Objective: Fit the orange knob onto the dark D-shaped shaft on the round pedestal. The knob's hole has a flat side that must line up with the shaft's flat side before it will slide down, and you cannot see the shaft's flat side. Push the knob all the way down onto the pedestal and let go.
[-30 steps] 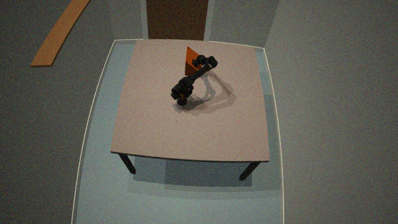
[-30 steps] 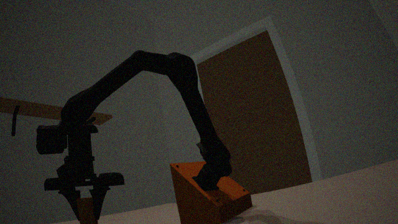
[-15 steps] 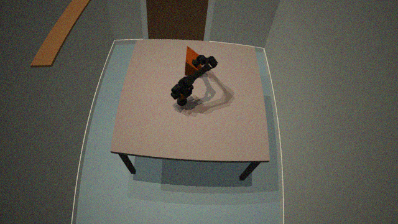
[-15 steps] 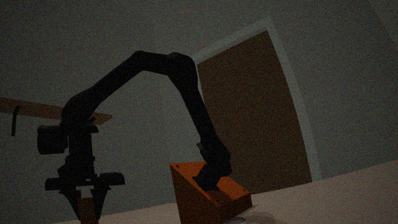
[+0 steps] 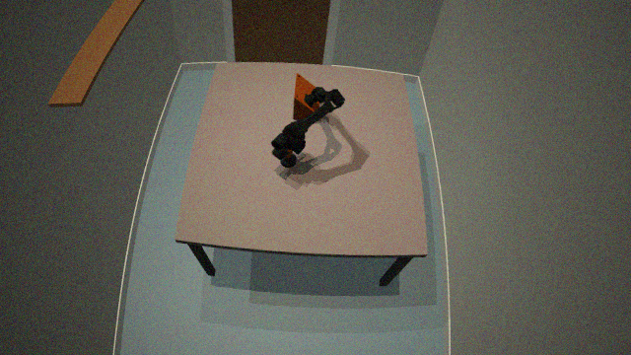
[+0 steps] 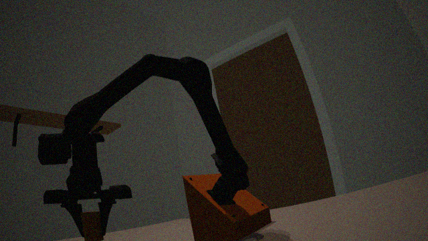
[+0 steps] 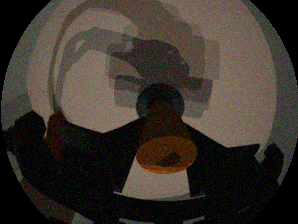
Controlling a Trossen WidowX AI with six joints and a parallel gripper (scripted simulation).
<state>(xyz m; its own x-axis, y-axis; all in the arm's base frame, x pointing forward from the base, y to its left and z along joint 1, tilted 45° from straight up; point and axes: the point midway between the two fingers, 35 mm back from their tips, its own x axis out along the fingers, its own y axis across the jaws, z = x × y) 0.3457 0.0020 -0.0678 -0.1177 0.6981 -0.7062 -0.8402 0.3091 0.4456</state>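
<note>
My gripper tip is now 20 mm below the orange knob. Also, from my gripper tip: dark round pedestal: 40 mm below.
</note>
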